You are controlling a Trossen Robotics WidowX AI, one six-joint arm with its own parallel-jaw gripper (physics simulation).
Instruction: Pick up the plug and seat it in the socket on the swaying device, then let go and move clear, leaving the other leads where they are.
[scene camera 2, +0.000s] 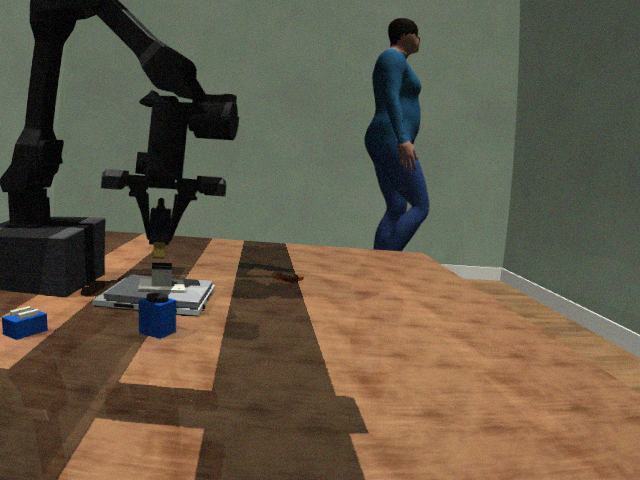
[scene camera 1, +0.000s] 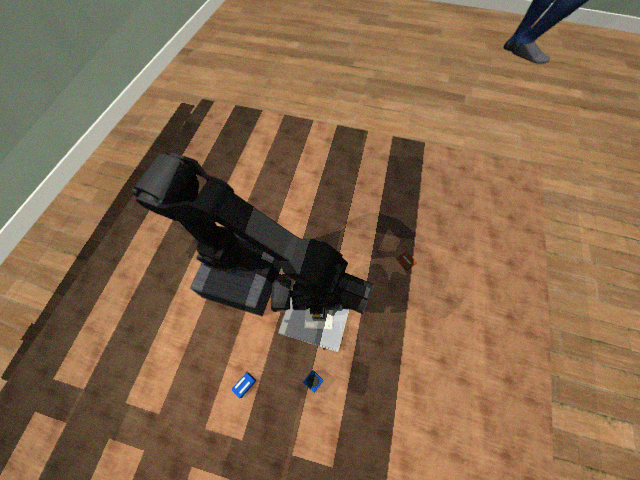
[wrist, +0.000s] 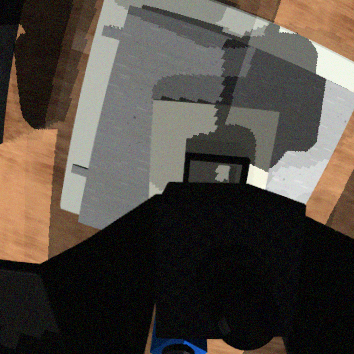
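My gripper (scene camera 2: 159, 236) points down, shut on the plug. The plug (scene camera 1: 316, 315) (scene camera 2: 159, 250) shows a yellow tip below the fingertips; its dark upper part merges with them. The tip hangs above the socket (scene camera 2: 161, 274) (wrist: 218, 159), apart from it, with a gap visible in scene camera 2. The socket is a grey upright box with a black square rim, on a cream plate (wrist: 167, 130) on the flat grey device (scene camera 1: 302, 330) (scene camera 2: 121, 292) (wrist: 117, 150). In the wrist view, the black gripper parts hide the plug and the near side of the socket rim.
A blue block with two white prongs (scene camera 1: 243, 385) (scene camera 2: 24, 325) and a blue block with a round black top (scene camera 1: 313, 381) (scene camera 2: 157, 318) stand in front of the device. An orange-brown piece (scene camera 1: 406, 260) (scene camera 2: 287, 277) lies beyond it. A person (scene camera 2: 398, 129) stands behind the table.
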